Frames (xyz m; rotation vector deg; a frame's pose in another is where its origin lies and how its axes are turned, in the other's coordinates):
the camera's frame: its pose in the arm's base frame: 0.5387 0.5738 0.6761 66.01 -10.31 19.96
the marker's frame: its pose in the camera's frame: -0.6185 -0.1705 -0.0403 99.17 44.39 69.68
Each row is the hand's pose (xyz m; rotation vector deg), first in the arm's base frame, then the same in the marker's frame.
Working: the arm's base frame: its pose in the marker's frame: -0.3142 0.4302 -0.1054 121.92 11.71 119.71

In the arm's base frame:
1: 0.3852 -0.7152 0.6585 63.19 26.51 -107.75
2: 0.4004 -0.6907 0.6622 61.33 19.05 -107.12
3: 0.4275 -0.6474 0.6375 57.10 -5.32 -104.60
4: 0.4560 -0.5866 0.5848 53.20 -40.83 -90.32
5: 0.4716 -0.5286 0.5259 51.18 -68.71 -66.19
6: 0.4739 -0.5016 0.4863 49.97 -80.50 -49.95
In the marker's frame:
1: 0.3583 1.2000 0.1152 25.99 140.27 55.31
2: 0.3620 1.1791 0.1350 33.65 138.28 51.68
3: 0.3374 1.1425 0.1707 56.27 131.89 36.82
4: 0.2847 1.0894 0.2119 91.95 119.05 14.89
5: 0.2256 1.0366 0.2399 126.49 101.79 -3.38
6: 0.1858 1.0111 0.2483 144.85 89.43 -11.86

